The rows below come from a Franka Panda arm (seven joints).
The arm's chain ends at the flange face. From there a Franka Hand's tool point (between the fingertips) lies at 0.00 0.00 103.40 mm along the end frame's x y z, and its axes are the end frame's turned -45 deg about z.
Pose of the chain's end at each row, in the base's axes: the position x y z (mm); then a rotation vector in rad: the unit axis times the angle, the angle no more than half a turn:
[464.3 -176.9 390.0 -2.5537 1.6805 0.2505]
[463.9 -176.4 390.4 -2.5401 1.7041 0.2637]
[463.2 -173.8 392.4 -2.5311 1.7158 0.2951]
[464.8 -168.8 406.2 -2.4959 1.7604 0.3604]
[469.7 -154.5 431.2 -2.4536 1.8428 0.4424]
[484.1 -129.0 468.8 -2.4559 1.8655 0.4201]
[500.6 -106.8 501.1 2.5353 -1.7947 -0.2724]
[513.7 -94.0 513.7 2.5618 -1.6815 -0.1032]
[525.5 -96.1 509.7 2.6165 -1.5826 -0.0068]
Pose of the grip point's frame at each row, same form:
[454.5 -161.3 288.3 -2.9510 0.5655 0.1846]
[453.3 -160.4 288.8 -2.9445 0.5914 0.1980]
[450.9 -156.8 291.2 -2.9337 0.6039 0.2270]
[449.1 -149.4 305.9 -2.9042 0.6543 0.2866]
[448.9 -133.6 332.1 -2.8775 0.7393 0.3720]
[463.9 -109.9 369.2 -2.8917 0.7597 0.3595]
[484.5 -98.4 399.3 -3.0085 0.6832 0.2638]
[503.6 -96.7 410.8 3.0398 -0.5788 -0.1410]
[520.6 -103.3 406.7 3.0305 -0.4620 -0.0554]

